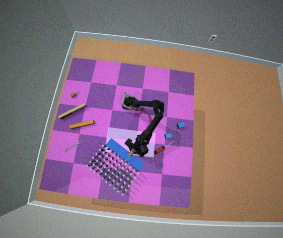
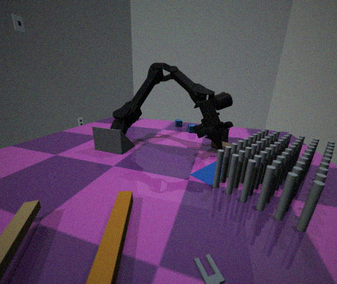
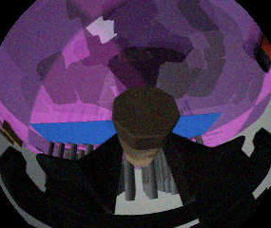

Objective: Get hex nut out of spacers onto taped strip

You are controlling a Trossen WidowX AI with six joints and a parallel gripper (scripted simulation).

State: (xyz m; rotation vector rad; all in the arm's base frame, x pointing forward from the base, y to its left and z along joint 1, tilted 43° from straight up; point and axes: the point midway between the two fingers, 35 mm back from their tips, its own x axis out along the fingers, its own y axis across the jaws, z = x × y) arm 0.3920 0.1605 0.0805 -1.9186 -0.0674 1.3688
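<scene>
Right now the blue taped strip is 3 cm ahead of my gripper tip, 6 cm to the right of it and 3 cm below it. From my gripper tip the other things lie so: hook tool 9 cm ahead, 4 cm to the right; then small wrench 9 cm ahead, 52 cm to the right, 3 cm below; then orange bar 11 cm behind, 50 cm to the right, 1 cm below.
</scene>
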